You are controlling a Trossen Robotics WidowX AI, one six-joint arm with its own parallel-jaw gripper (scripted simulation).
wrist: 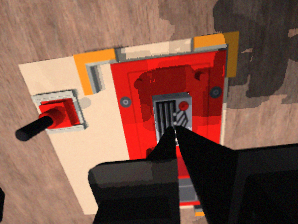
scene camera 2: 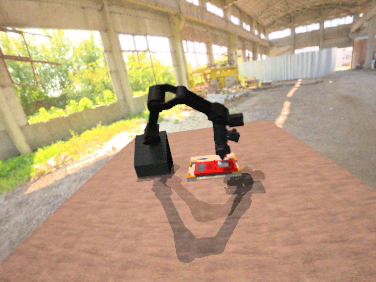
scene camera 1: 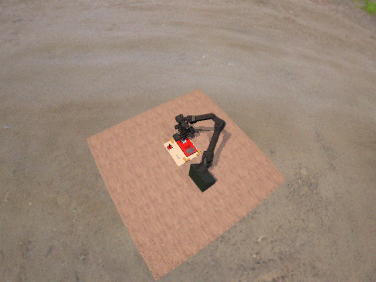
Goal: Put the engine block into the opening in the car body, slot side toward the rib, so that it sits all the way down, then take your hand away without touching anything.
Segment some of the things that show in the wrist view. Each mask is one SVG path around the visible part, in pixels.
My gripper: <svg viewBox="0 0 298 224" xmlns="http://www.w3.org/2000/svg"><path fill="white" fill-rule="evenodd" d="M0 187L1 222L4 212L5 193ZM88 174L88 182L98 205L98 210L92 224L180 224L181 210L176 152L177 137L180 153L208 224L298 224L298 143L232 150L181 125L176 126L175 137L173 127L169 126L156 147L146 158L103 162L94 166Z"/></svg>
A car body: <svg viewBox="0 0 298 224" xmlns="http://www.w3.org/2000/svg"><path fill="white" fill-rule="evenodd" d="M176 146L180 206L200 205L179 146ZM227 50L110 64L130 160L146 158L157 145L152 95L187 92L192 97L192 131L219 144Z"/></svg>
